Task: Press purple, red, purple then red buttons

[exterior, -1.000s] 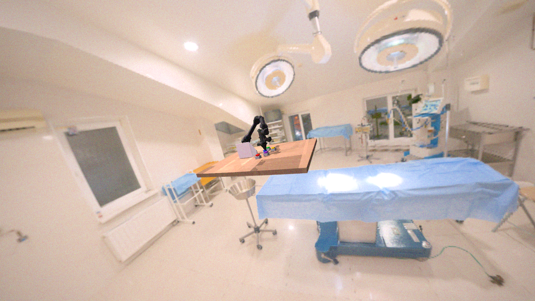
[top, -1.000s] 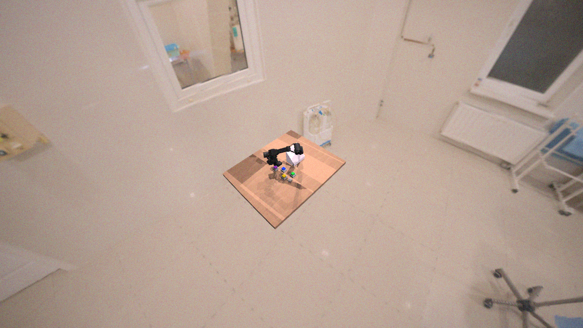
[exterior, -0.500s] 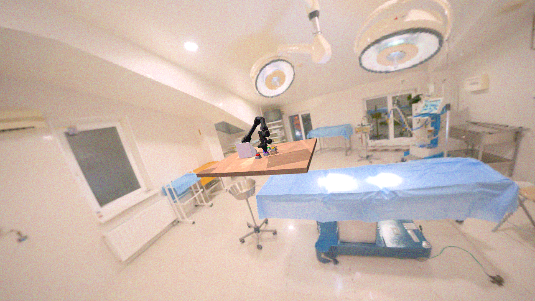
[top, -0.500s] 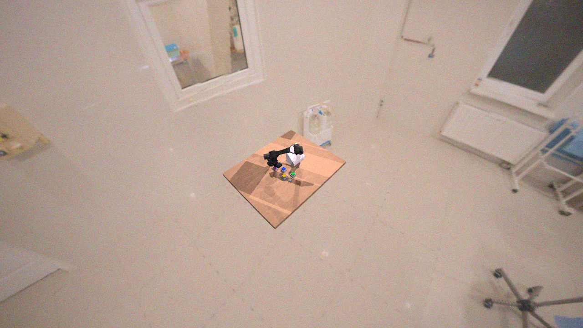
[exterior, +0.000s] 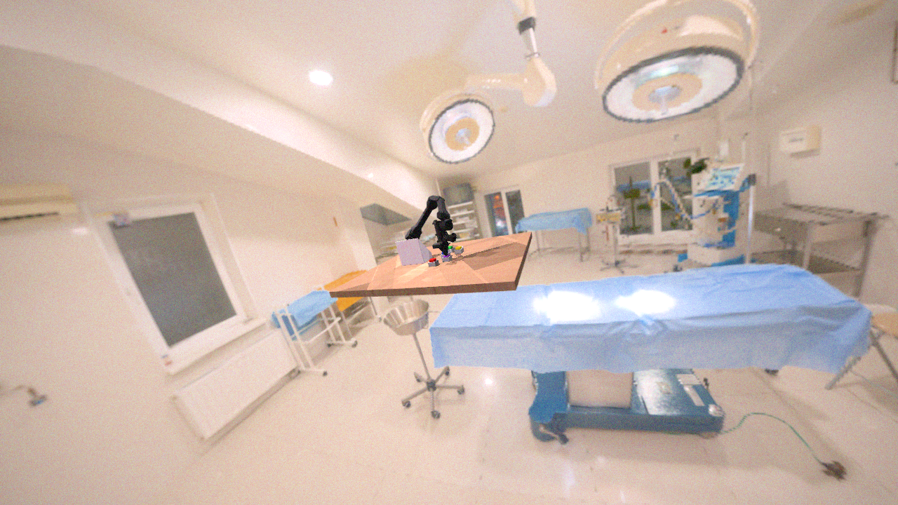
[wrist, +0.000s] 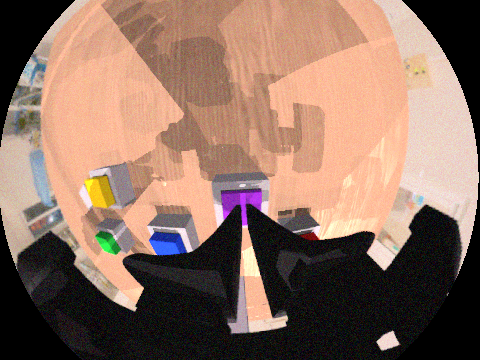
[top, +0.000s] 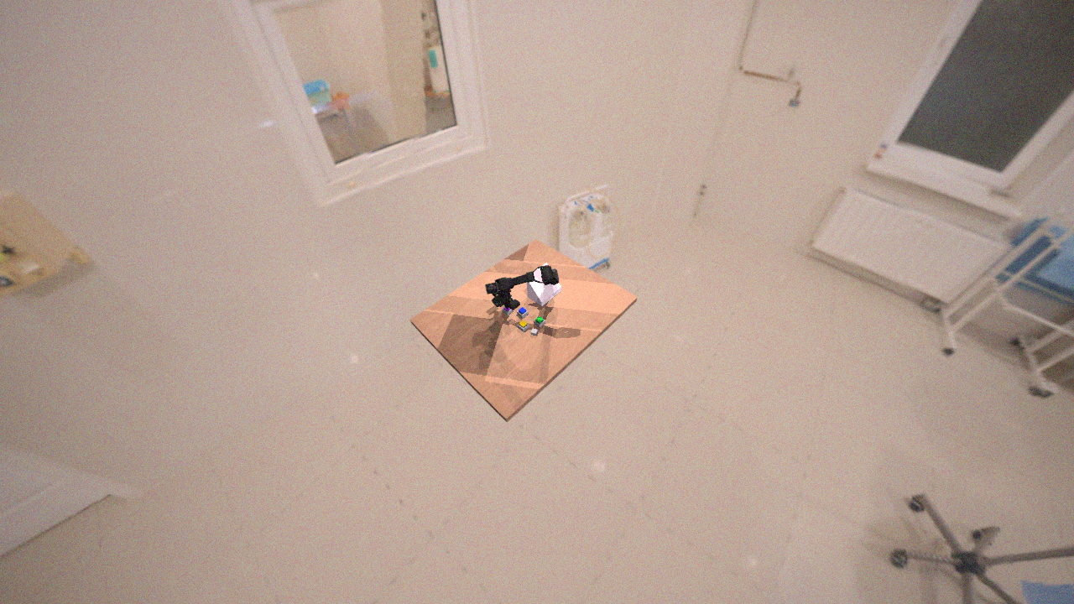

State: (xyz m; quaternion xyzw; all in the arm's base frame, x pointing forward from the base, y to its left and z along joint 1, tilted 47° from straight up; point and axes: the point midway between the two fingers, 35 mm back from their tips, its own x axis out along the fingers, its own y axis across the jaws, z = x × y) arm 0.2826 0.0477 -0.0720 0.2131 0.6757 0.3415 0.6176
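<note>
The purple button lies 1 cm below my gripper tip. Round my gripper tip: blue button (6 cm behind, 8 cm to the left); yellow button (16 cm to the left); red button (5 cm behind, 8 cm to the right).
</note>
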